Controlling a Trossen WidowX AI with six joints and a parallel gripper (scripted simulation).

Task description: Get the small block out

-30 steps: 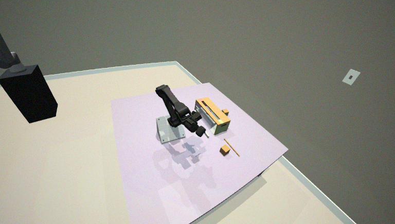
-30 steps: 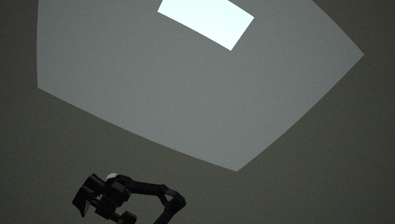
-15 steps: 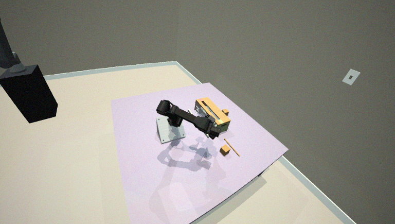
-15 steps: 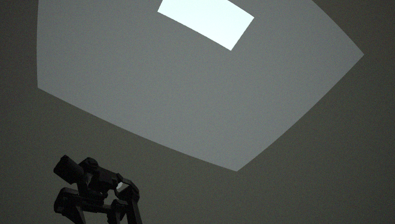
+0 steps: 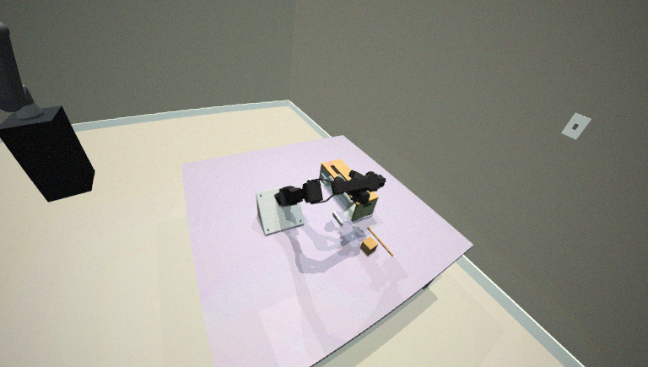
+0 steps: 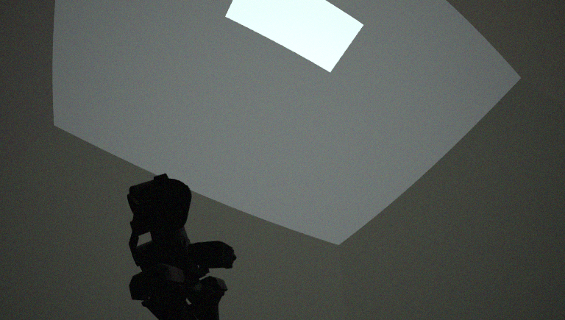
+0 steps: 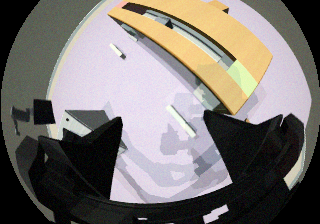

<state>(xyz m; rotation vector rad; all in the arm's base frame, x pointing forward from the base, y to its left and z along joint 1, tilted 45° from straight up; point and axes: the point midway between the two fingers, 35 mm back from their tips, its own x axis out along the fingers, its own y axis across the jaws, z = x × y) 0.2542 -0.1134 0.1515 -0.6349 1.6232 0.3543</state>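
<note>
My gripper tip is now 120 mm to the right of the wooden box, 110 mm short of it and 100 mm above it. The rest, counted from my gripper tip: thin wooden stick (240 mm to the right, 160 mm below, 80 mm ahead).
</note>
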